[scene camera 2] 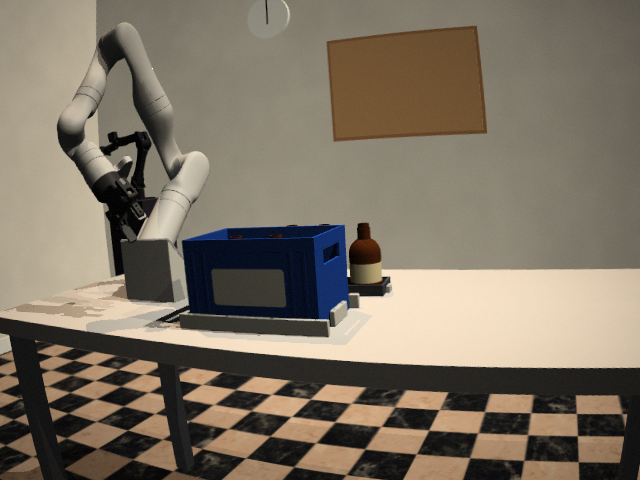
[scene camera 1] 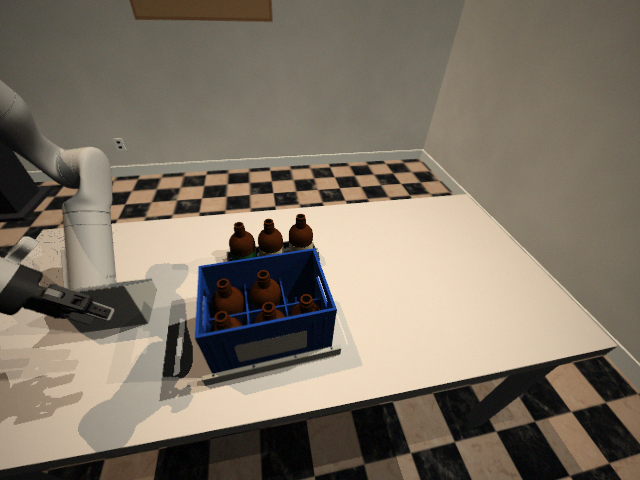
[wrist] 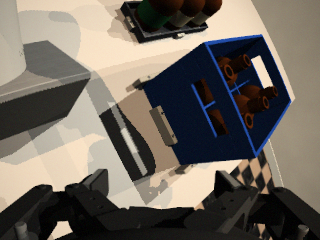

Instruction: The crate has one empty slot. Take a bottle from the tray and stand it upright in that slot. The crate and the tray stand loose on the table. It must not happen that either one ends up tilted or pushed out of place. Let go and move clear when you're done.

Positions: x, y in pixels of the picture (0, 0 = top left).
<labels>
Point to a crate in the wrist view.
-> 172, 89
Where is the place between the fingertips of the gripper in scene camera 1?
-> At 101, 317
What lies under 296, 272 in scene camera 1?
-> A crate.
</labels>
